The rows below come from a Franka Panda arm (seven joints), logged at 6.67 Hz.
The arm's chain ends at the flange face. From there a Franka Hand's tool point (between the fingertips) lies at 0.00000 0.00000 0.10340 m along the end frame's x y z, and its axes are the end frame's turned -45 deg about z.
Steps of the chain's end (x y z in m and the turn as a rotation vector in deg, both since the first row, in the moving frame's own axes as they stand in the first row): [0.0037, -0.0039, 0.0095, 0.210, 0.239, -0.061]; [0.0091, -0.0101, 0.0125, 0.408, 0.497, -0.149]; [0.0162, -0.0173, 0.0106, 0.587, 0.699, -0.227]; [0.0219, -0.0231, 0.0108, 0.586, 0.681, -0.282]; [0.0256, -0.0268, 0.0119, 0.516, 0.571, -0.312]
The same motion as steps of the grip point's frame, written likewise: [0.0059, -0.0001, 0.0095, -0.021, 0.317, -0.061]; [0.0147, -0.0006, 0.0125, -0.063, 0.640, -0.149]; [0.0253, -0.0006, 0.0106, -0.079, 0.909, -0.227]; [0.0334, -0.0007, 0.0108, -0.067, 0.896, -0.282]; [0.0384, -0.0008, 0.0119, -0.039, 0.769, -0.312]
